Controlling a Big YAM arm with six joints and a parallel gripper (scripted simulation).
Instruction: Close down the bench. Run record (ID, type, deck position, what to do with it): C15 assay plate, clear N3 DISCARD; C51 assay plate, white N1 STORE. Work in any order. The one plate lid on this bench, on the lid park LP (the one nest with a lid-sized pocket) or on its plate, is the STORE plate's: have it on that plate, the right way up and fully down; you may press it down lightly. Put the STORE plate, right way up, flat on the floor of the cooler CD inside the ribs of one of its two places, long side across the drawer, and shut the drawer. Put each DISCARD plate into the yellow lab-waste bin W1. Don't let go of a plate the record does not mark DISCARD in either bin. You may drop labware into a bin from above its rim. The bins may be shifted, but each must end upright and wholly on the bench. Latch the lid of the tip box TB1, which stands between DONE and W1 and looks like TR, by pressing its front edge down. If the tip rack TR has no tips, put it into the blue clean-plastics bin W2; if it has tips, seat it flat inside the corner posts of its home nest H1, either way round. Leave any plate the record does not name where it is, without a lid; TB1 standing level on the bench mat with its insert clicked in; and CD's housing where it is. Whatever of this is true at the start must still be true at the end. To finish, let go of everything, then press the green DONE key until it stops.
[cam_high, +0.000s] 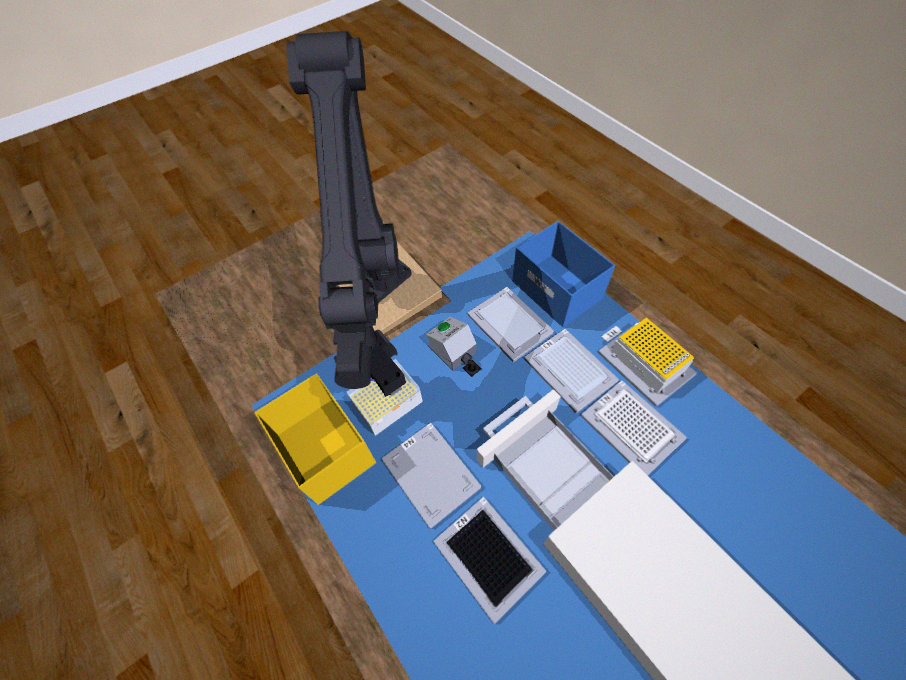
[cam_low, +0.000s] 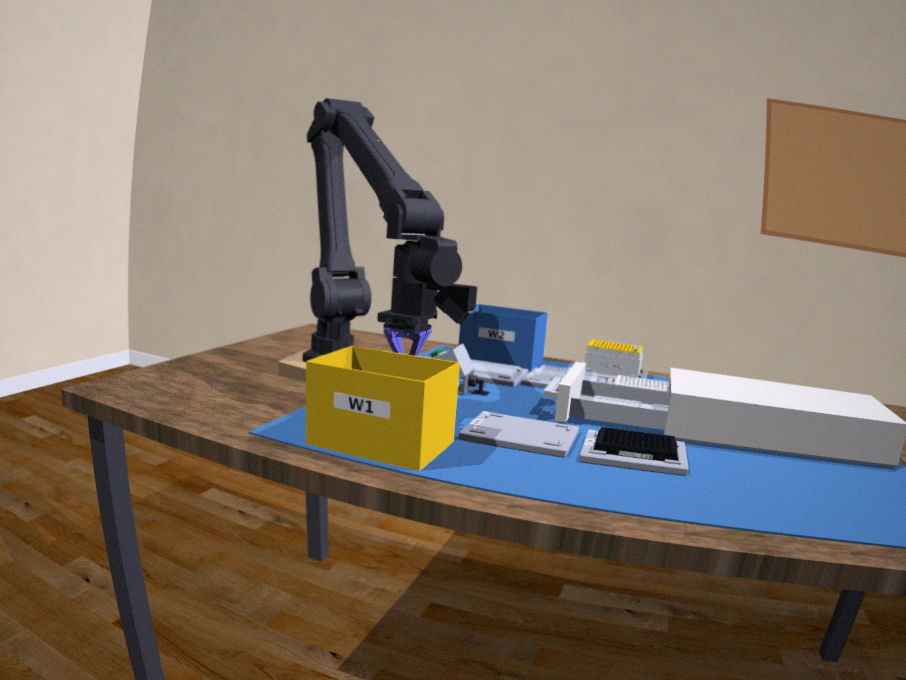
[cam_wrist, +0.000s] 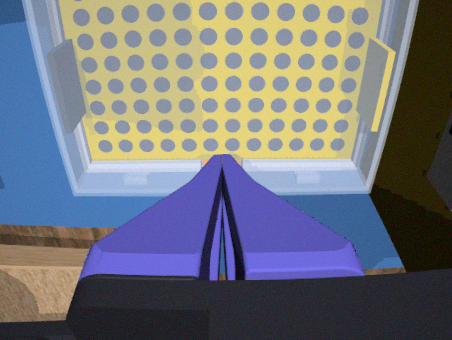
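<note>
The tip box lid lies 30 mm ahead of my hand and 20 mm below it. Also, from my hand: nest N4: 200 mm ahead, 70 mm below, 40 mm to the right; then green DONE key: 190 mm to the left, 10 mm below, 10 mm ahead; then yellow bin W1: 160 mm to the right, 40 mm below, 10 mm ahead.
</note>
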